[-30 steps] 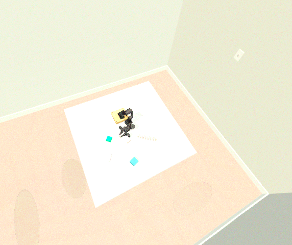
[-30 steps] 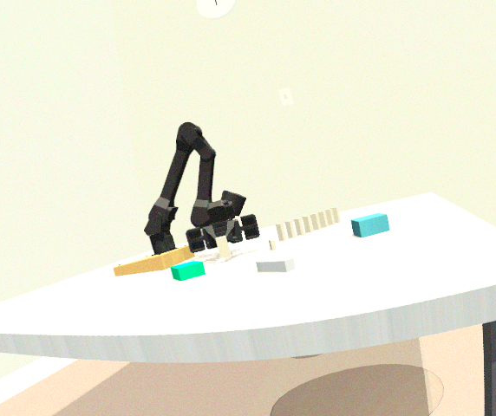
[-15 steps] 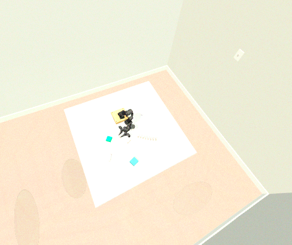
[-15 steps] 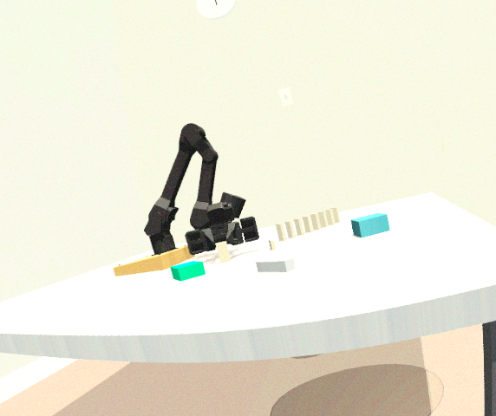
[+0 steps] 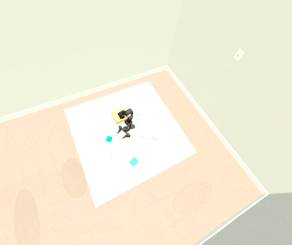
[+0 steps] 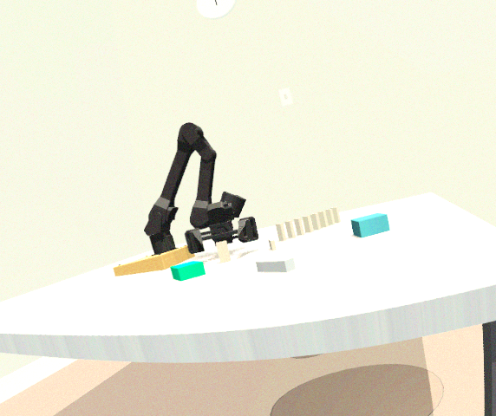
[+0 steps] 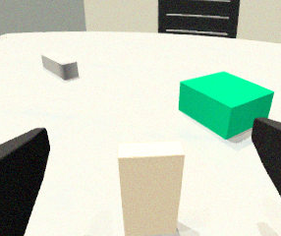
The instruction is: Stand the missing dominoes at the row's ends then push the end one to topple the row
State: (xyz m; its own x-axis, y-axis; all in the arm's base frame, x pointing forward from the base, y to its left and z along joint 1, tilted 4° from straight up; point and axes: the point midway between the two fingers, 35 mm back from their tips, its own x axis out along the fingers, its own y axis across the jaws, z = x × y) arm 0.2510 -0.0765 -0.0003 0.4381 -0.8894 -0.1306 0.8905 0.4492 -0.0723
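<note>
Right now my gripper tip is 130 mm to the left of the green block, 40 mm above it and 20 mm past it. Also, from my gripper tip: small grey piece 380 mm to the left, 230 mm behind, 50 mm below; then pale grey block 210 mm ahead, 180 mm to the right, 40 mm below; then cyan block 350 mm ahead, 80 mm to the left, 30 mm below.
</note>
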